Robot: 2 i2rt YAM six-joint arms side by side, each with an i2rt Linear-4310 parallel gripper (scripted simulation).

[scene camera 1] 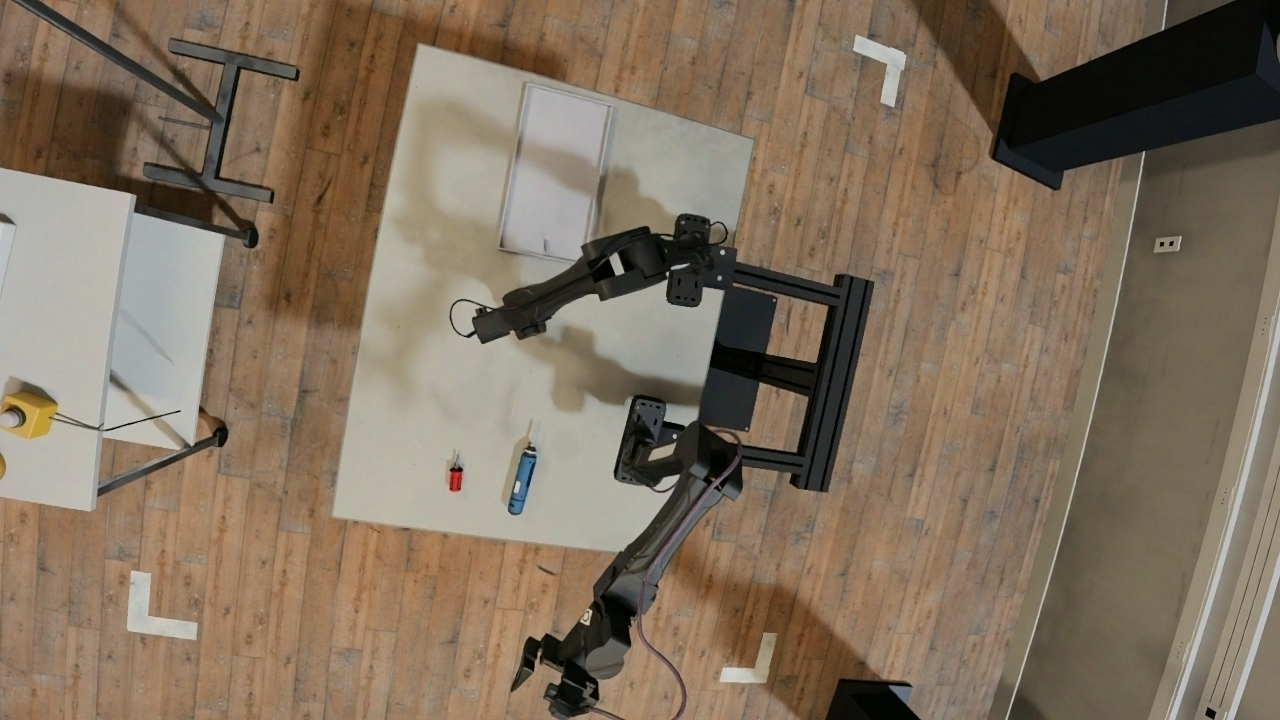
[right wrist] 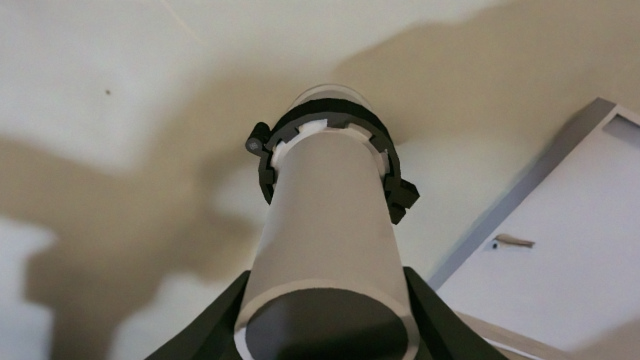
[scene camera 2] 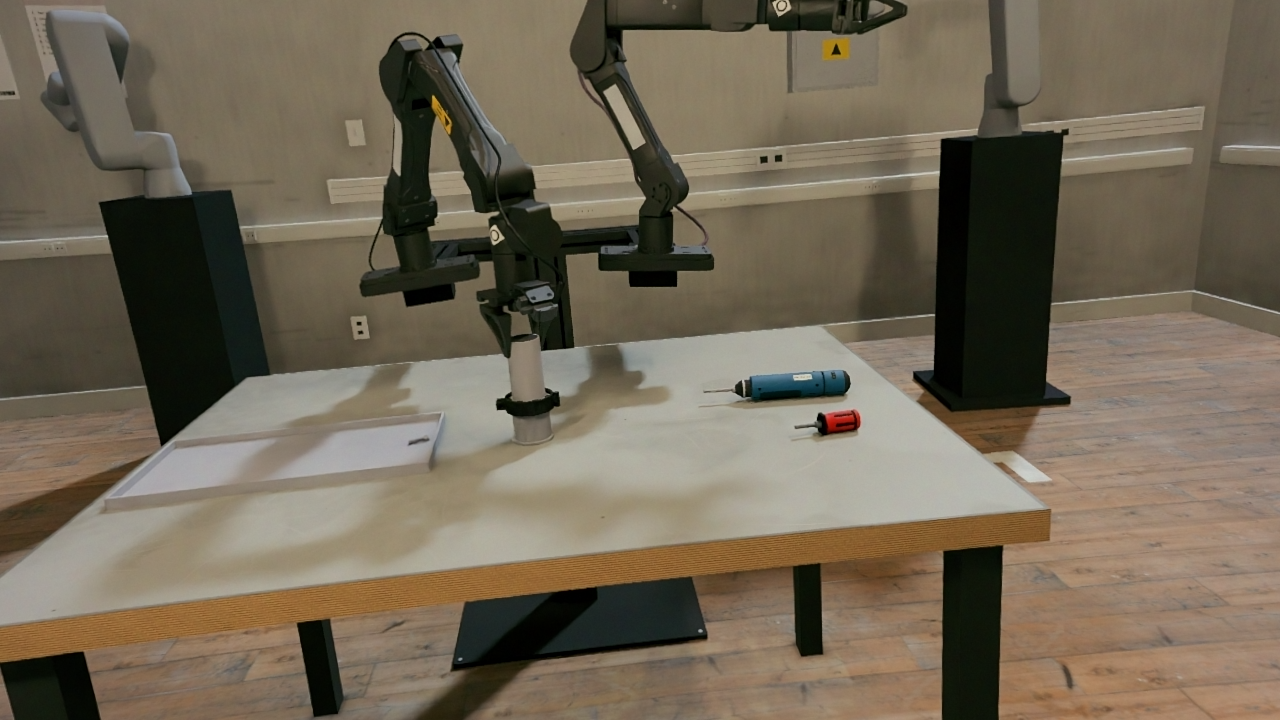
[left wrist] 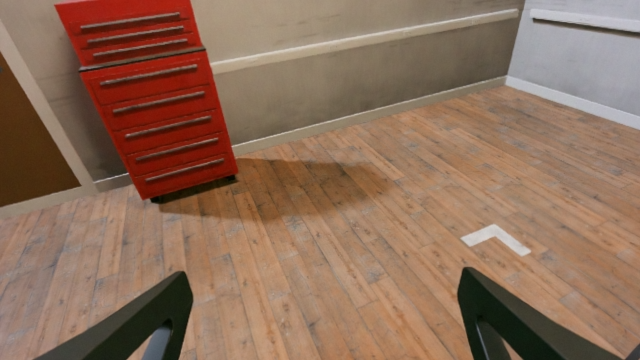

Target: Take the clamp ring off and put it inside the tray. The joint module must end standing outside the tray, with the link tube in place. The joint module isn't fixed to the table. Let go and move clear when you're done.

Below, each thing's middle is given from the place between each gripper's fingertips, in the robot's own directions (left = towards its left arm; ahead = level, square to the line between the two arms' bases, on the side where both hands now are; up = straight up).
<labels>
I see the pale link tube [scene camera 2: 525, 365] 30 mm below my right hand and 10 mm ahead of it. From my right hand the other things lie so: white tray [scene camera 2: 286, 458] (350 mm to the right, 140 mm below, 20 mm ahead); black clamp ring [scene camera 2: 535, 407] (80 mm below); grey joint module [right wrist: 338, 91] (110 mm below, 10 mm ahead).
My left gripper [scene camera 1: 536, 702] is now 600 mm to the left of the pale link tube, 480 mm above it and 180 mm short of it. From my left hand the other things lie so: white tray 960 mm to the right, 580 mm below, 180 mm ahead; then black clamp ring 610 mm to the right, 520 mm below, 170 mm ahead; then grey joint module 600 mm to the right, 550 mm below, 180 mm ahead.
</labels>
